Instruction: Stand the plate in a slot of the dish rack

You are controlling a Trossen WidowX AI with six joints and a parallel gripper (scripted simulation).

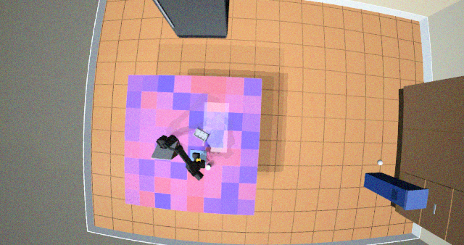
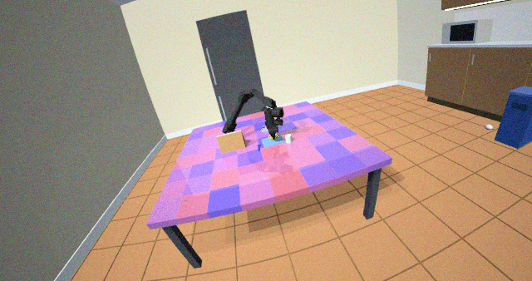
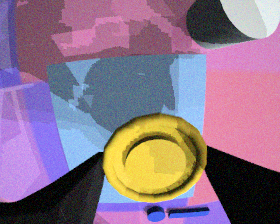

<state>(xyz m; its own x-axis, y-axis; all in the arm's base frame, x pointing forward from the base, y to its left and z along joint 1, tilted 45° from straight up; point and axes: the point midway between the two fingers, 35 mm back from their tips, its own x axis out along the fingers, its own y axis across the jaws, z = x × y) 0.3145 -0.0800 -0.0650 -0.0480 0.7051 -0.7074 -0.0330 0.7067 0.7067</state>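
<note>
My gripper tip is 23 cm to the right of the grey dish rack and 1 cm above it. Round my gripper tip: small white cup: 10 cm ahead, 5 cm to the right, 1 cm below; plate: 1 cm above.
</note>
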